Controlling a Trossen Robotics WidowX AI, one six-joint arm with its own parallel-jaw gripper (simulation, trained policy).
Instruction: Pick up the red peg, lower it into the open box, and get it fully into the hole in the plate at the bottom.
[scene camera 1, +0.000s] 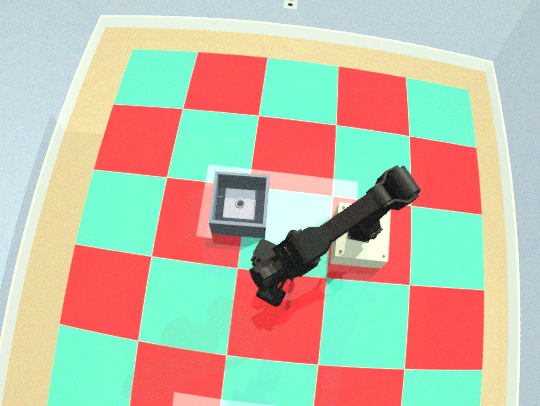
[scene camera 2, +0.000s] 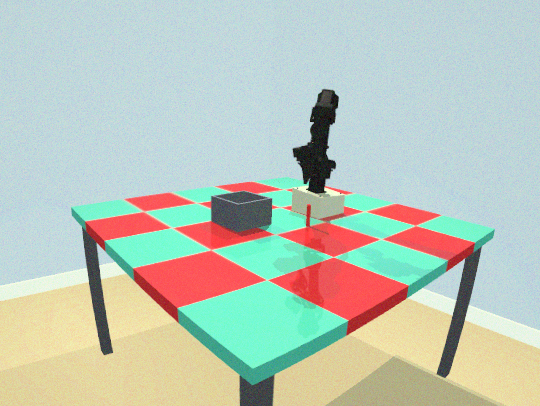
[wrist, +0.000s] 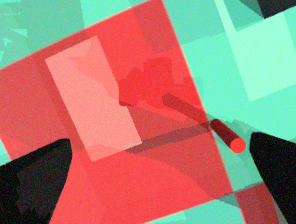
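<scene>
Plate (scene camera 1: 240, 205) and grey box (scene camera 1: 233, 180) visible. Scene camera 2 does not show the plate, hidden by the grey box; in the wrist view the plate is out of frame. My gripper (scene camera 1: 276, 274) is visible, also as gripper (scene camera 2: 310, 186) and gripper (wrist: 161, 144).
</scene>
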